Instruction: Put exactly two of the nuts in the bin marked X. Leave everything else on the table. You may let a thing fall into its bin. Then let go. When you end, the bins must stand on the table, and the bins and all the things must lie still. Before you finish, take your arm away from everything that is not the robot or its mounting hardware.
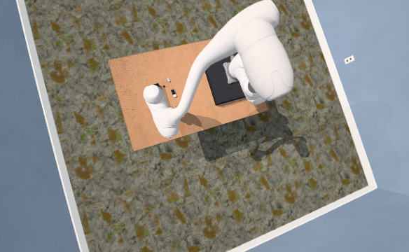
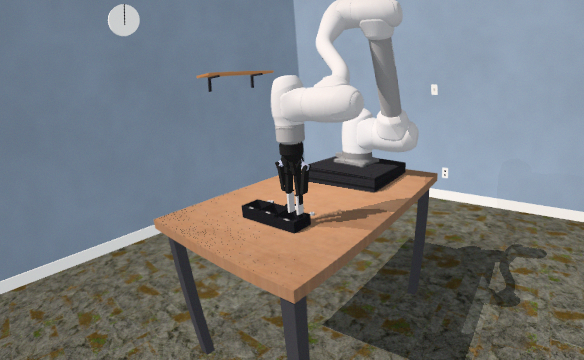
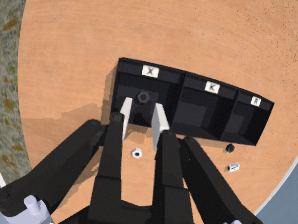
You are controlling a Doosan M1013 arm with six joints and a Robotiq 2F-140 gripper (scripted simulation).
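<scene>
The pale nut lies 10 cm behind my hand, 1 cm to the right of it and 7 cm below it. Also, from my hand: white piece: 10 cm behind, 23 cm to the right, 7 cm below; then black bin row: 2 cm ahead, 8 cm to the right, 5 cm below.
</scene>
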